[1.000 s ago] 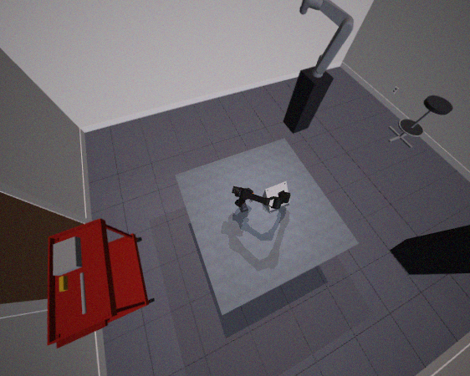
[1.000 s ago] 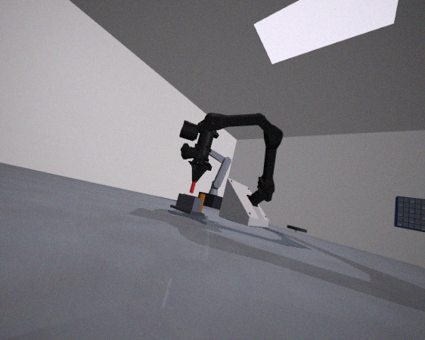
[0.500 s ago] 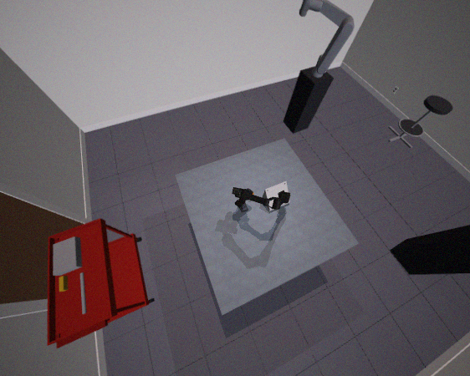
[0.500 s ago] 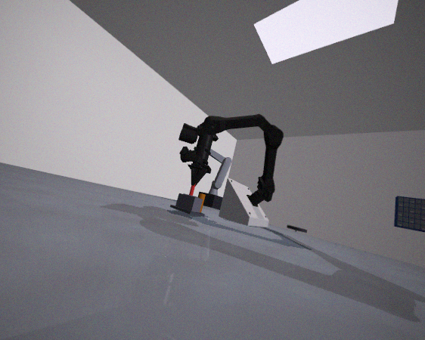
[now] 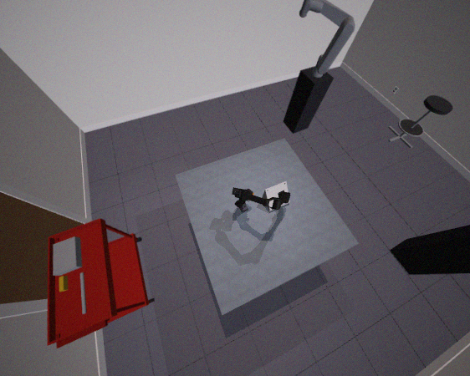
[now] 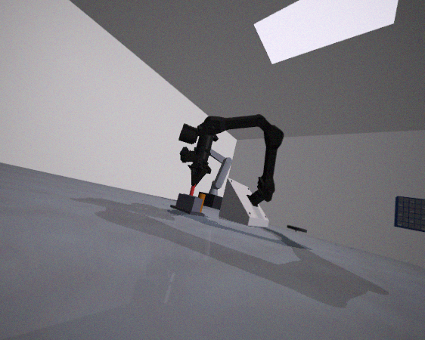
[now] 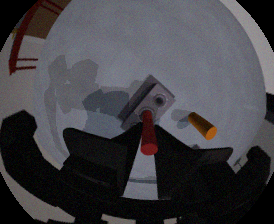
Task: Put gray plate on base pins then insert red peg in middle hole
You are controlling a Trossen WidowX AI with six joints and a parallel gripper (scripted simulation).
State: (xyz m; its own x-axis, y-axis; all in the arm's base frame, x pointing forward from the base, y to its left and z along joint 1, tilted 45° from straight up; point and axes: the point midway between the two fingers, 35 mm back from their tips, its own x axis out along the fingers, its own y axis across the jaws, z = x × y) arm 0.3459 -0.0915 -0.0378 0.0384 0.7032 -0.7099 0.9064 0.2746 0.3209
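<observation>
The red peg lies right at my gripper tip. The rest, counted from my gripper tip: dark flat base 9 cm below; orange pin 12 cm behind, 6 cm below, 5 cm to the right; gray plate 5 cm below.
</observation>
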